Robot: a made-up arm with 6 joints. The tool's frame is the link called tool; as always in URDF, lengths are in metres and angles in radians. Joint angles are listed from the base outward.
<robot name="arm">
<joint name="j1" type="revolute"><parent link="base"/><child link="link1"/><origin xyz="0 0 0.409"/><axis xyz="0 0 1"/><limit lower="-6.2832" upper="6.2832"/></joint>
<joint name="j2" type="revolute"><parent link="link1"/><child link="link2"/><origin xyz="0 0 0"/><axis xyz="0 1 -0.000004"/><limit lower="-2.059" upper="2.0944"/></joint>
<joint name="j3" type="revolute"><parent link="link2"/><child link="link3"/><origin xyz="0.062 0 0.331"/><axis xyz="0 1 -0.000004"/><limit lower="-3.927" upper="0.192"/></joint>
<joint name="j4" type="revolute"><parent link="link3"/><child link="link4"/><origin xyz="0.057 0 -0.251"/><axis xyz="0 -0.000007 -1"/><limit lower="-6.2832" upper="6.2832"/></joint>
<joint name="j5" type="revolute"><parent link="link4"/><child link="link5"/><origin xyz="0 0 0"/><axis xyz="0 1 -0.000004"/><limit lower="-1.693" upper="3.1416"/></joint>
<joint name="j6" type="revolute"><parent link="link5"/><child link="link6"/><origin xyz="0.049 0 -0.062"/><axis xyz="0 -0.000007 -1"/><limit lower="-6.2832" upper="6.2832"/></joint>
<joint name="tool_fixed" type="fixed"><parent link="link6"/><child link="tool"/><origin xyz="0 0 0" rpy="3.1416 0 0"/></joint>
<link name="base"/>
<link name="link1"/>
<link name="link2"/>
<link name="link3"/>
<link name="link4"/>
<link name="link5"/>
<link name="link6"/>
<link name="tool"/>
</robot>
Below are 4 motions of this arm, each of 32 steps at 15 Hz.
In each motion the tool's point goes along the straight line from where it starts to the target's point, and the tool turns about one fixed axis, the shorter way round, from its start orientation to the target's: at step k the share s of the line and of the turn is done. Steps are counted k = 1, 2, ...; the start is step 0. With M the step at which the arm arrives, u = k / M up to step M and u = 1 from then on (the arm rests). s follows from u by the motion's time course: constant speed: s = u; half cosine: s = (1 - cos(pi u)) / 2; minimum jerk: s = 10 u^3 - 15 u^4 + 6 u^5.
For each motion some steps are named. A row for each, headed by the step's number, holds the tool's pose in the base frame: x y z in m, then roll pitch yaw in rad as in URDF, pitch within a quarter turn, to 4 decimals.
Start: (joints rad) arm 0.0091 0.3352 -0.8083 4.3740 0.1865 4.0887
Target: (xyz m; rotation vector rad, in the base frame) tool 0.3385 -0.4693 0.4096 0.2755 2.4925 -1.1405
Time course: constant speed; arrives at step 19
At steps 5, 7, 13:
5: 0.3494 -0.0957 0.4289 -2.4975 0.2051 -2.4306
7: 0.3478 -0.1490 0.4262 -2.4584 0.2280 -2.5353
13: 0.3432 -0.3092 0.4179 -2.3573 0.3185 -2.8476

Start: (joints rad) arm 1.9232 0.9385 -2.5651 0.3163 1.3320 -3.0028
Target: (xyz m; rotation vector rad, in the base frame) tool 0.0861 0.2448 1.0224 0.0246 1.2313 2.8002
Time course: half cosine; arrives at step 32
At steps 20, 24, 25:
20: -0.0105 0.3460 0.8867 1.2937 0.4643 -2.8122
24: 0.0403 0.2928 0.9580 1.0185 0.2526 -3.0612
25: 0.0506 0.2820 0.9725 0.9715 0.2028 -3.1023

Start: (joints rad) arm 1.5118 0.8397 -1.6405 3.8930 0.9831 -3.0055
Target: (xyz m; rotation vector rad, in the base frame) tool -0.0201 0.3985 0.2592 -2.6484 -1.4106 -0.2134
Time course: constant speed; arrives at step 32
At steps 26, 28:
26: -0.0069 0.4310 0.2876 -2.9781 -0.4407 0.8386
28: -0.0113 0.4202 0.2781 -3.0205 -0.3580 0.8884

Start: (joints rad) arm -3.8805 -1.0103 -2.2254 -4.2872 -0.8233 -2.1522
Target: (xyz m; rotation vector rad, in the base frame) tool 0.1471 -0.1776 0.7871 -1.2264 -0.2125 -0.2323
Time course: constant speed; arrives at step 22
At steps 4, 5, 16, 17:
4: 0.2453 -0.1520 0.8723 -0.8227 -0.3383 -0.6123
5: 0.2398 -0.1534 0.8676 -0.8455 -0.3412 -0.5816
16: 0.1798 -0.1691 0.8155 -1.0969 -0.3284 -0.2425
17: 0.1744 -0.1705 0.8108 -1.1191 -0.3233 -0.2123

